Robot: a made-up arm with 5 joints.
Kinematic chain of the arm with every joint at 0, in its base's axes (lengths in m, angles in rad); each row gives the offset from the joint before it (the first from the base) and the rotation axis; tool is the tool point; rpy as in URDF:
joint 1: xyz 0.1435 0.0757 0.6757 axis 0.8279 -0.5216 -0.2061
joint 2: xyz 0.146 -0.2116 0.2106 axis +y
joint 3: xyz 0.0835 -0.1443 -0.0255 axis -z
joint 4: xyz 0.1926 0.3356 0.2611 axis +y
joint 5: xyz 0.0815 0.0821 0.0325 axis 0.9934 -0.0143 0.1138
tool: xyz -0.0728 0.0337 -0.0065 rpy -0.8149 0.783 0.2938
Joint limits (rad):
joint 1: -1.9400..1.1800
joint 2: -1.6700..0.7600
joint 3: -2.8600..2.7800
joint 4: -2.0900..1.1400
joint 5: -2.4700..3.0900
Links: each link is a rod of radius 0.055 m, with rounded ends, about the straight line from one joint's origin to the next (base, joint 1, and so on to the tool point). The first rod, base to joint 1, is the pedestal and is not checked.
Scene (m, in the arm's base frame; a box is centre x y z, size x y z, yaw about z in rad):
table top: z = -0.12
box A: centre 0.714 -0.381 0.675 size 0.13 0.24 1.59 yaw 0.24
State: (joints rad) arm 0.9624 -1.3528 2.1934 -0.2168 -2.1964
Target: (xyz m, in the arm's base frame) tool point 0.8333 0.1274 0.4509
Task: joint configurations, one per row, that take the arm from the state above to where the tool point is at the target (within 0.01 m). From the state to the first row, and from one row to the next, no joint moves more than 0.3 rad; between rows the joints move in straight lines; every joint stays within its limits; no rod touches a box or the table.
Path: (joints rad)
1: 0.7517 -1.2367 1.9165 -0.1127 -2.1844
2: 0.5410 -1.1205 1.6396 -0.0086 -2.1723
3: 0.3302 -1.0044 1.3626 0.0954 -2.1603
4: 0.1195 -0.8883 1.0857 0.1995 -2.1482
5: -0.0912 -0.7721 0.8088 0.3036 -2.1362
6: -0.3019 -0.6560 0.5319 0.4077 -2.1241
7: -0.5266 -0.3825 0.5490 0.2634 -2.1023
8: -0.7513 -0.1091 0.5661 0.1192 -2.0804
9: -0.9761 0.1644 0.5832 -0.0251 -2.0585
10: -1.2008 0.4378 0.6003 -0.1693 -2.0367

